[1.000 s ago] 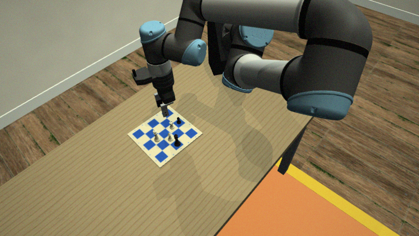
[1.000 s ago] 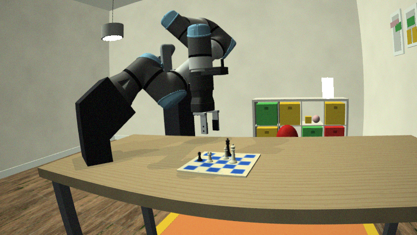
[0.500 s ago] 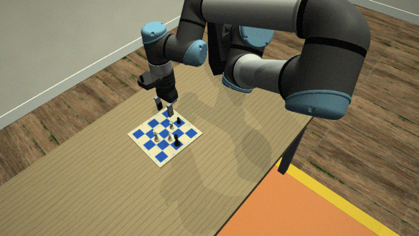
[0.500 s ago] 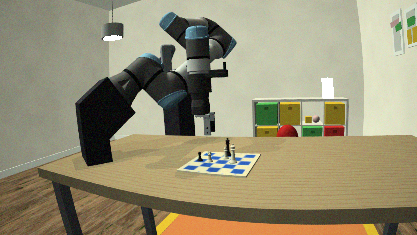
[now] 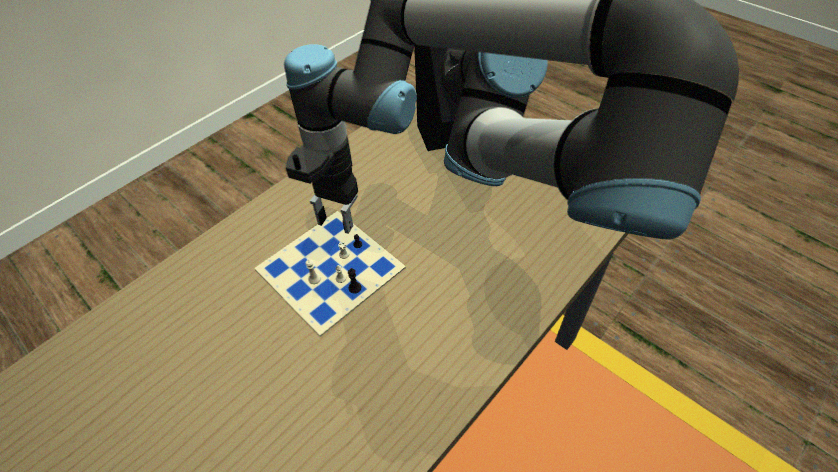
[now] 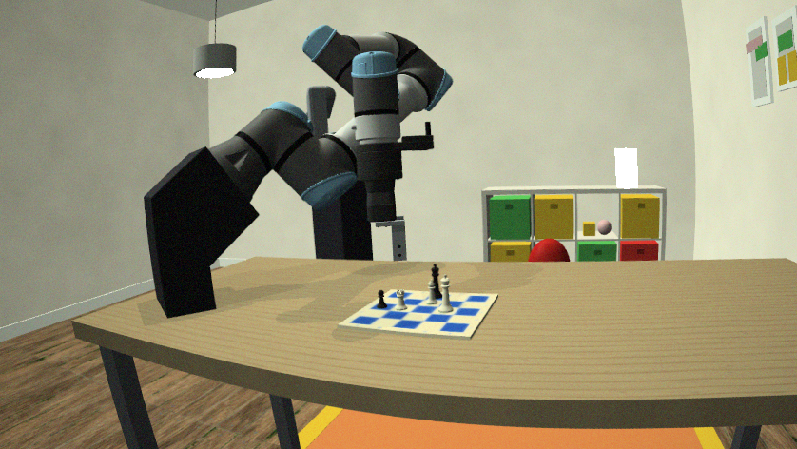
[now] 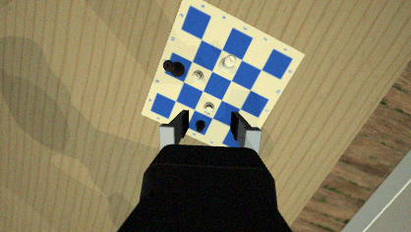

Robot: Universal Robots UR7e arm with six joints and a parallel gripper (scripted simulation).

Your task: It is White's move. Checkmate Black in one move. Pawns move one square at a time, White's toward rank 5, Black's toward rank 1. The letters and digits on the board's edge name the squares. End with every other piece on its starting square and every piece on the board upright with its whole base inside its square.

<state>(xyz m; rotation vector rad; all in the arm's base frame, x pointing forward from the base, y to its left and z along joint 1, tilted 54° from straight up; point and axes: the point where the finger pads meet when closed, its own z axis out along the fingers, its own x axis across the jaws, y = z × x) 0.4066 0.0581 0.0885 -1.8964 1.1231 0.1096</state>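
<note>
Now: hand 4 cm past the black pawn, 1 cm to the left of it and 10 cm above it. Also, from my hand: blue-and-cream chessboard (4 cm ahead, 1 cm to the left, 11 cm below); black king (1 cm ahead, 9 cm to the left, 8 cm below); tall white piece (7 cm ahead, 3 cm to the left, 8 cm below).
</note>
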